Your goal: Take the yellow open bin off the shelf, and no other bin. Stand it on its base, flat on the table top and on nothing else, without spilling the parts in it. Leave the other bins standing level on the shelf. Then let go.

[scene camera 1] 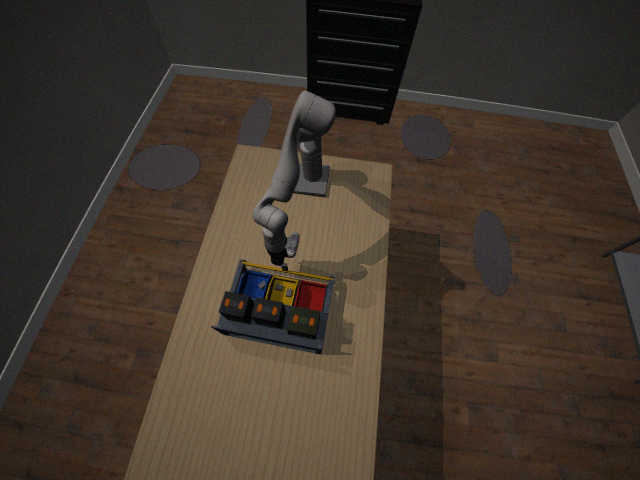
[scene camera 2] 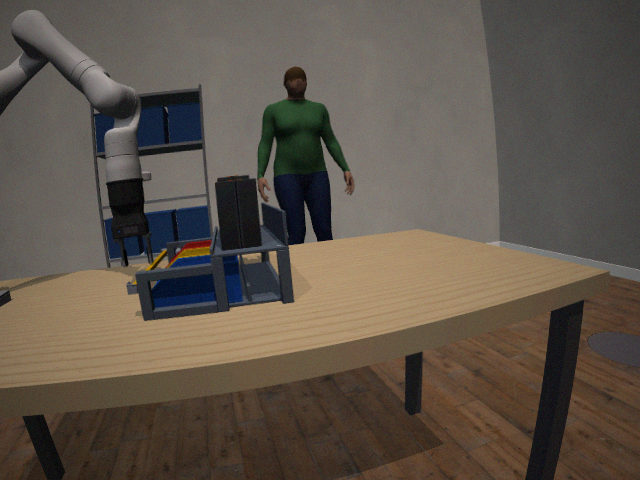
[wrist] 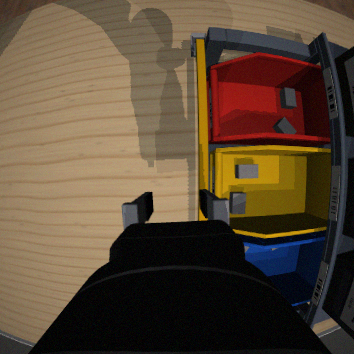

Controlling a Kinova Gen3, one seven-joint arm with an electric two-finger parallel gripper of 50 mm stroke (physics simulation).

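Places are measured from the arm's base along level axes (x ahead, y left, z up), in metres.
Pixels of known places: gripper, fingertip midpoint: (scene camera 1: 286,263) (scene camera 2: 138,264) (wrist: 175,200); arm's base, origin of the base link: (scene camera 1: 312,174).
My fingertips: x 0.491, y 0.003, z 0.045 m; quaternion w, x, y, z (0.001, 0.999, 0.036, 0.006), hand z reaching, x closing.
For each thing: its middle in the pictures, then the offset to it from my fingertips. Level surfaces: height alone.
- yellow open bin, body centre: (wrist: 276,187) (scene camera 2: 199,268) (scene camera 1: 281,297) 0.135 m ahead, 0.012 m left, 0.026 m down
- grey shelf rack, body centre: (wrist: 313,188) (scene camera 2: 210,249) (scene camera 1: 279,302) 0.162 m ahead, 0.015 m left, 0.012 m up
- blue bin, body centre: (wrist: 268,264) (scene camera 2: 195,280) (scene camera 1: 253,292) 0.137 m ahead, 0.100 m right, 0.026 m down
- red bin, body centre: (wrist: 272,105) (scene camera 2: 201,259) (scene camera 1: 309,302) 0.129 m ahead, 0.124 m left, 0.026 m down
- yellow bar, body centre: (wrist: 202,191) (scene camera 2: 153,266) (scene camera 1: 287,271) 0.030 m ahead, 0.009 m left, 0.009 m down
- table, its level: 0.069 m down
The yellow open bin (scene camera 1: 282,296) (scene camera 2: 199,252) (wrist: 287,190) stands in the lower tier of the grey shelf rack (scene camera 1: 271,333) (scene camera 2: 220,284) (wrist: 260,39), between the blue bin (scene camera 1: 250,285) (scene camera 2: 186,290) (wrist: 270,260) and the red bin (scene camera 1: 311,297) (scene camera 2: 202,244) (wrist: 245,107). Two small grey parts lie in the yellow bin. My gripper (scene camera 1: 281,267) (scene camera 2: 138,262) (wrist: 175,200) points down, open and empty, above the table at the rack's front side. In the wrist view its right finger overlaps the yellow front bar and the bin's front edge; the left finger is over the table.
A yellow bar (scene camera 1: 297,272) (scene camera 2: 156,260) (wrist: 201,100) runs along the rack's front. Three dark boxes (scene camera 1: 236,305) (scene camera 1: 267,312) (scene camera 1: 302,322) stand on the upper deck behind the open bins. A person (scene camera 2: 299,139) stands beyond the table (scene camera 1: 273,403) (scene camera 2: 413,289) (wrist: 75,125).
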